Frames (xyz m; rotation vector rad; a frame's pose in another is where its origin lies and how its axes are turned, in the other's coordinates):
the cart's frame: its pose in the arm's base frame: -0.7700 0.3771 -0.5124 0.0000 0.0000 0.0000
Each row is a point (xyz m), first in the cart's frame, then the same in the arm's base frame.
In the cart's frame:
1: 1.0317 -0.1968 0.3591
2: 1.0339 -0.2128 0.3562
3: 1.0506 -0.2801 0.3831
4: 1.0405 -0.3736 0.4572
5: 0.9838 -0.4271 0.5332
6: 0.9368 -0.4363 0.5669
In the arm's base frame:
1: 0.2617 0.1803 -0.1533
2: 0.2639 0.1643 -0.1562
3: 0.2806 0.0970 -0.1293
4: 0.2705 0.0035 -0.0552
5: 0.2138 -0.0500 0.0208
6: 0.1668 -0.0592 0.0545

